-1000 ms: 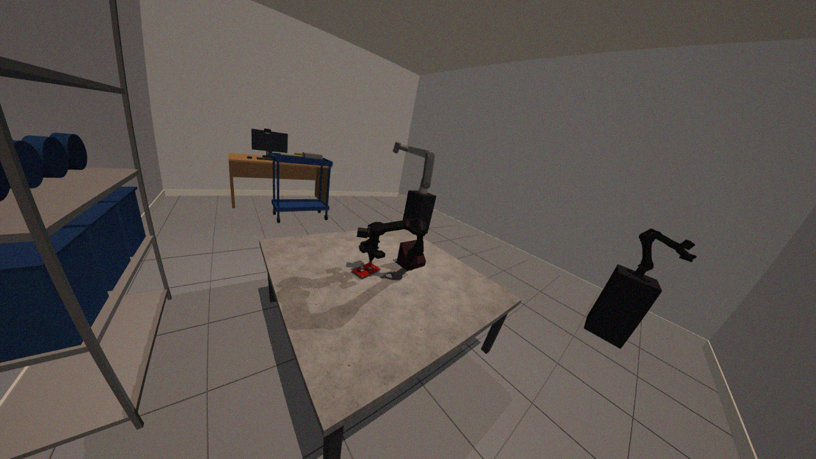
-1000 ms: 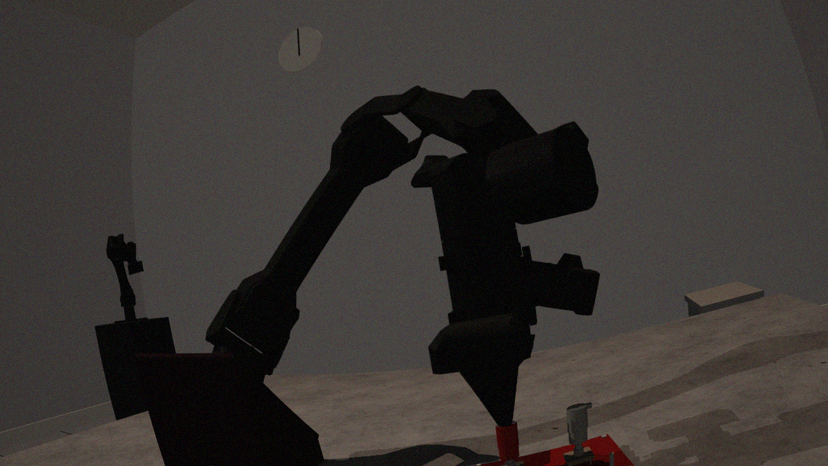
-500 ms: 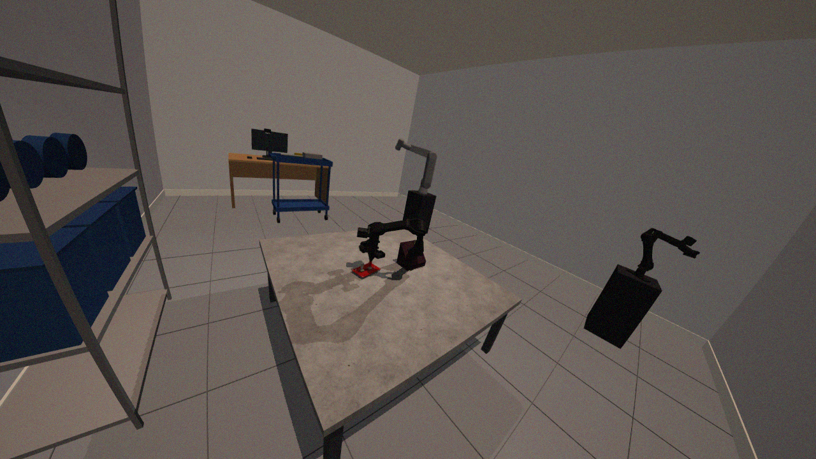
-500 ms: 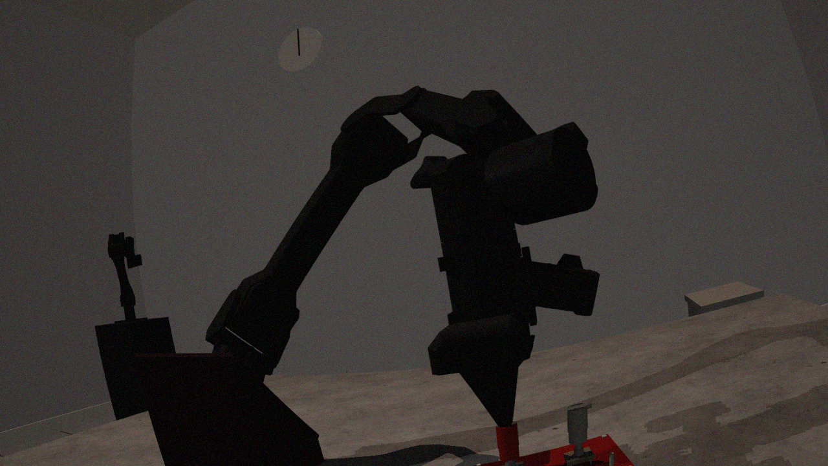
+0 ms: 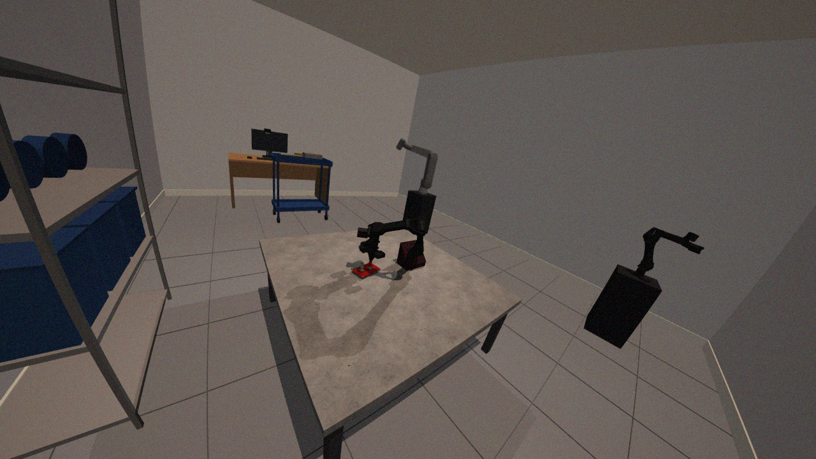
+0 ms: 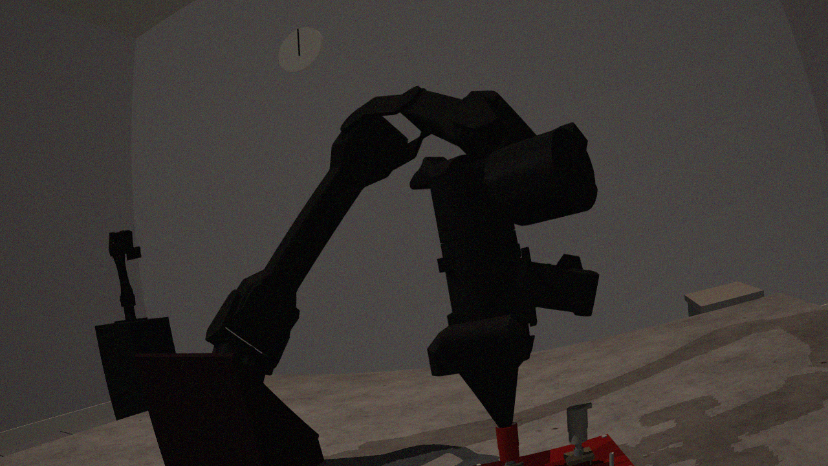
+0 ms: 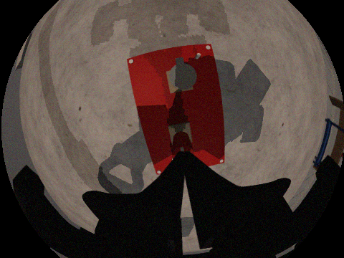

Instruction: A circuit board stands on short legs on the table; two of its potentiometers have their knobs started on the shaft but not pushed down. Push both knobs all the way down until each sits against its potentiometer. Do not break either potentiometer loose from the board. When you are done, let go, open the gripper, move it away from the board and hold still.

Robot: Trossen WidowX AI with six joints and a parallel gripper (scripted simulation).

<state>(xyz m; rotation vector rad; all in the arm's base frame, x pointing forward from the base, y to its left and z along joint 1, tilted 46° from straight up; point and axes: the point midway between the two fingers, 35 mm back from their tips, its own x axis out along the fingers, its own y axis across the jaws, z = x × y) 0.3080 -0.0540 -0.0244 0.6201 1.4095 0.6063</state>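
The red knob is 1 cm below my gripper tip. From my gripper tip the other things lie so: grey knob 6 cm ahead, 1 cm below.
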